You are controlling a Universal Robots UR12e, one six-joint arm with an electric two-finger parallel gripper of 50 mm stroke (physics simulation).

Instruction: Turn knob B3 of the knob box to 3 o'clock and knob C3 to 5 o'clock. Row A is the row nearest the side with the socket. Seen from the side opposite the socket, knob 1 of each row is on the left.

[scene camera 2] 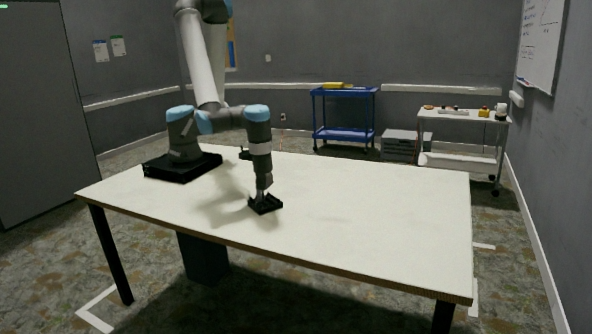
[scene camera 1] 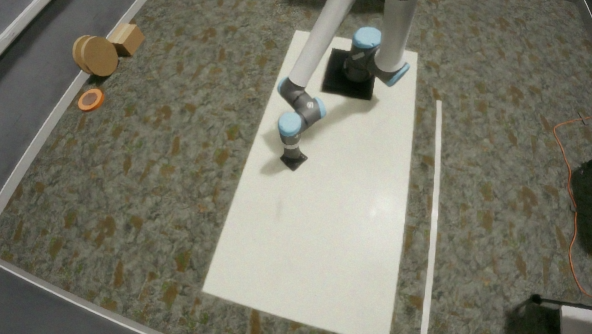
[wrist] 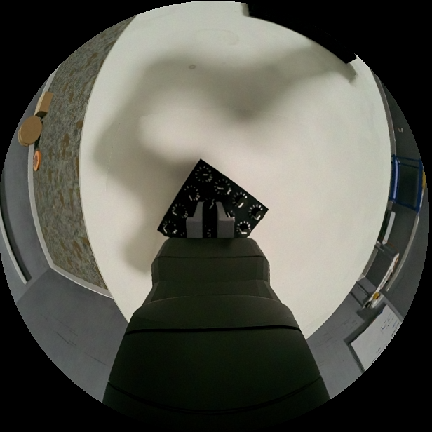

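Where they show: gripper, between the fingertips: (scene camera 2: 261, 200); arm's base, origin of its link: (scene camera 2: 185, 156) (scene camera 1: 357, 70).
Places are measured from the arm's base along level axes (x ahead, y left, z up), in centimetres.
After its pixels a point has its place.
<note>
The black knob box (scene camera 1: 294, 162) {x 68.8, y -20.7, z -4.1 cm} (scene camera 2: 270, 205) {x 70.1, y -24.0, z -4.1 cm} (wrist: 201, 163) lies on the white table, its corner pointing up in the wrist view. It carries rows of dark knobs with white pointer lines and tick marks. My gripper (scene camera 2: 260, 196) {x 64.9, y -22.4, z -3.5 cm} (wrist: 209, 210) points down over the box and is shut on a knob, with a grey finger on each side of it. The fingers and wrist hide parts of the box and several knobs. The socket does not show clearly, so I cannot tell the held knob's row and number.
The robot's black base plate (scene camera 1: 332, 82) {x 13.6, y -12.8, z -0.5 cm} (scene camera 2: 185, 172) {x 16.7, y -16.4, z -0.8 cm} (wrist: 305, 30) stands on the white table (scene camera 1: 320, 250) {x 108.5, y 4.0, z -6.4 cm} (scene camera 2: 400, 235) {x 119.6, y -22.7, z -6.4 cm} (wrist: 320, 175). Neighbouring knobs stand close around the fingers. A blue cart (scene camera 2: 345, 91) and a white cart (scene camera 2: 462, 114) are by the far wall.
</note>
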